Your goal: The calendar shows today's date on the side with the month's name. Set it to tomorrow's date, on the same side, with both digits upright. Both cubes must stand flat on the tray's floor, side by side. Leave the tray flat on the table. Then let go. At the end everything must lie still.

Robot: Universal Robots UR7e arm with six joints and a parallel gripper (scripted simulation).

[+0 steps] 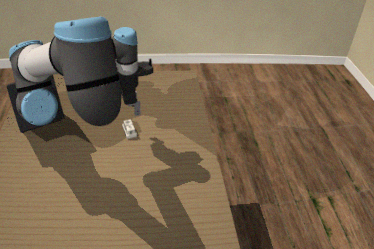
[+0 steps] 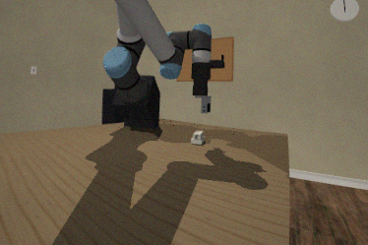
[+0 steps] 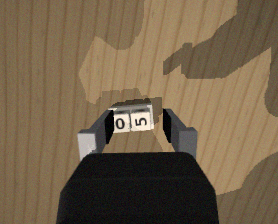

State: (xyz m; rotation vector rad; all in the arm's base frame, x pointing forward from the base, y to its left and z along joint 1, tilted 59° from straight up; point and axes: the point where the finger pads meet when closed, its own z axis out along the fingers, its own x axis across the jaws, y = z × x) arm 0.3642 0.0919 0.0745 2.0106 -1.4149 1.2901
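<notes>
My gripper is now 30 mm past the white digit cube and 120 mm above it. Round my hand: white tray (30 mm behind, 10 mm to the left, 130 mm below).
</notes>
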